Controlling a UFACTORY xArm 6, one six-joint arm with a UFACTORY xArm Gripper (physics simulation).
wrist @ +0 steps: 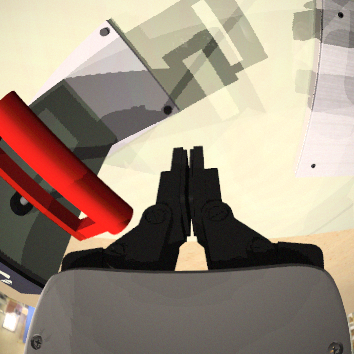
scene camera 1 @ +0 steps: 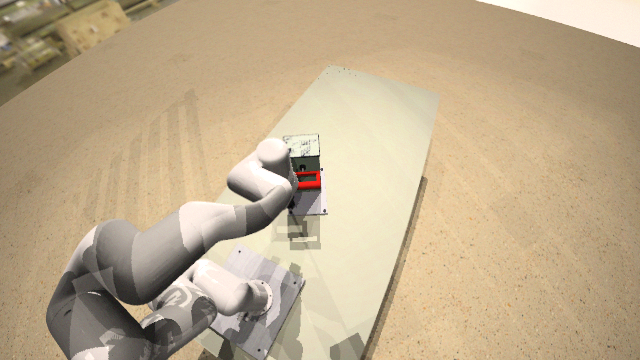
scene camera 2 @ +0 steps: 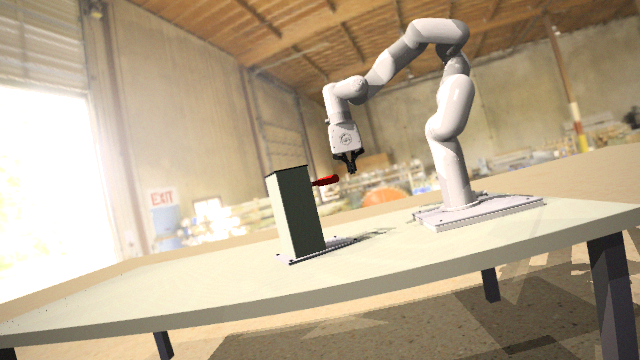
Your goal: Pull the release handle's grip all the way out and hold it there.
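The release handle's red grip [scene camera 1: 309, 187] [scene camera 2: 326, 180] [wrist: 65, 167] sits close to the front face of the dark green box [scene camera 1: 306, 163] [scene camera 2: 301, 215] [wrist: 30, 245]; little of its rod shows. My gripper [scene camera 2: 352, 172] [wrist: 190, 166] is shut, with its two black fingertips together and nothing between them. In scene camera 2 it is beside the grip's outer end, on the robot base's side and slightly higher, with a gap between. In the wrist view the grip lies left of the fingers, apart from them. In scene camera 1 the arm hides the fingers and the grip's left end.
The box stands on a thin metal plate [scene camera 1: 311, 205] [scene camera 2: 342, 243] [wrist: 130, 107] with bolts at its corners, on the pale table [scene camera 1: 370, 165] [scene camera 2: 200, 290]. The robot's base plate [scene camera 1: 280, 310] [scene camera 2: 505, 204] [wrist: 330, 125] lies on the same table. The handle's shadow falls between the two plates.
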